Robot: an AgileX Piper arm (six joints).
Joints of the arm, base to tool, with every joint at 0 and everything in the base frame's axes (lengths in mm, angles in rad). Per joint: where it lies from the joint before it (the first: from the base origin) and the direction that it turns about. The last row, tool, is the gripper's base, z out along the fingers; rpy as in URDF.
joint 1: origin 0 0 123 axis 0 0 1
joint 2: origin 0 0 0 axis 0 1 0
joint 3: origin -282.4 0 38.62 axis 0 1 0
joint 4: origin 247.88 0 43.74 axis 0.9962 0 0.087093
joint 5: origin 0 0 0 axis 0 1 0
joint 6: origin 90.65 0 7.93 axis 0.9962 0 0.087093
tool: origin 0 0 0 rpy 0 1.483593 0
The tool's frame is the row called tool.
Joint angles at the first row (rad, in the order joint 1, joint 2, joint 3, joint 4, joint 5, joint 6):
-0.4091 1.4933 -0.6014 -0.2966 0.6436 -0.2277
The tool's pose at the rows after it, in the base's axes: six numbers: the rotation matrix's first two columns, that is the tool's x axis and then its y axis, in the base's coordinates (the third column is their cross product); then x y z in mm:
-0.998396 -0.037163 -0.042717 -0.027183 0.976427 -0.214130 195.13 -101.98 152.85
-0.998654 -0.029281 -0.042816 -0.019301 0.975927 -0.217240 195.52 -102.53 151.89
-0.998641 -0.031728 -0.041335 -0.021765 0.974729 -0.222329 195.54 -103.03 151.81
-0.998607 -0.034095 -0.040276 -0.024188 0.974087 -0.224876 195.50 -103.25 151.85
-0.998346 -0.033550 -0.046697 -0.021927 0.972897 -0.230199 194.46 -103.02 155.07
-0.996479 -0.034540 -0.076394 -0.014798 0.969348 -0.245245 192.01 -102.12 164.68
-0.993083 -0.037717 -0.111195 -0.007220 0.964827 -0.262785 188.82 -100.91 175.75
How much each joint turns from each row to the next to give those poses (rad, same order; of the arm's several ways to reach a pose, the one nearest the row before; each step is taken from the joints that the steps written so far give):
0.0000 0.0060 -0.0042 0.0037 0.0090 0.0095
0.0000 0.0049 0.0000 -0.0081 -0.0039 0.0150
0.0000 0.0009 0.0000 -0.0089 -0.0009 0.0046
0.0000 0.0000 0.0000 -0.0043 0.0000 0.0009
0.0001 -0.0148 0.0000 -0.0010 0.0070 0.0000
-0.0001 -0.0447 0.0000 0.0018 0.0107 -0.0039
0.0000 -0.0518 -0.0005 0.0020 0.0120 -0.0058

